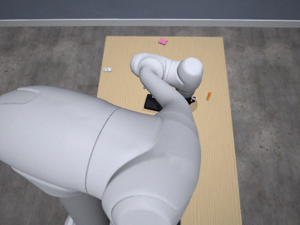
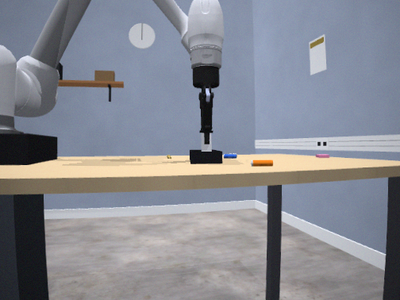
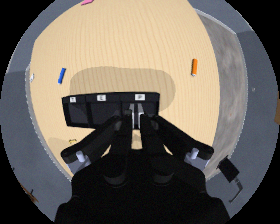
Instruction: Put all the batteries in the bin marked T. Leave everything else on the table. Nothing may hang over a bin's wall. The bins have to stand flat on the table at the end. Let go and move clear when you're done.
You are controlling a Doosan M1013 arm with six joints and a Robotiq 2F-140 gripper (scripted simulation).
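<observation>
Right now the black bin is 20 mm ahead of my hand, 70 mm to the left of it and 40 mm below it. From my hand the other things lie so: blue battery: 170 mm ahead, 180 mm to the left, 40 mm below; orange battery: 60 mm ahead, 180 mm to the right, 40 mm below; small brass piece: 40 mm behind, 260 mm to the left, 40 mm below.
</observation>
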